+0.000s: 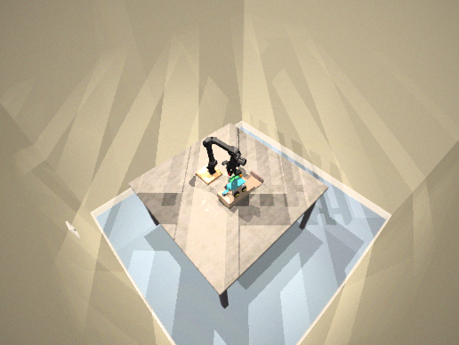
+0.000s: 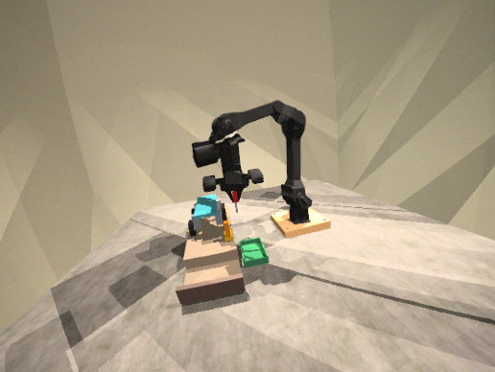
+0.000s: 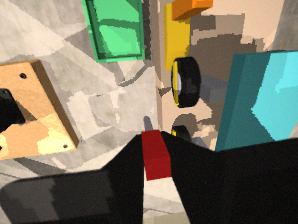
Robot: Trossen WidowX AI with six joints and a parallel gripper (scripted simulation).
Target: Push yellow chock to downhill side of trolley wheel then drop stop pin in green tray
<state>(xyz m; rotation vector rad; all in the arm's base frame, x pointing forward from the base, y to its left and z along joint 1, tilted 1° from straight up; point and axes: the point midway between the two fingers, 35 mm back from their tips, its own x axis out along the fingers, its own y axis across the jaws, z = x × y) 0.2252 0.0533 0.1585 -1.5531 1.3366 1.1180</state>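
The green tray lies 160 mm below my gripper tip, 90 mm to the left of it and 40 mm behind it. Also, from my gripper tip: yellow chock (70 mm to the left, 70 mm below, 30 mm ahead); then red-headed stop pin (right at my gripper tip); then trolley (100 mm ahead, 40 mm below, 10 mm to the right).
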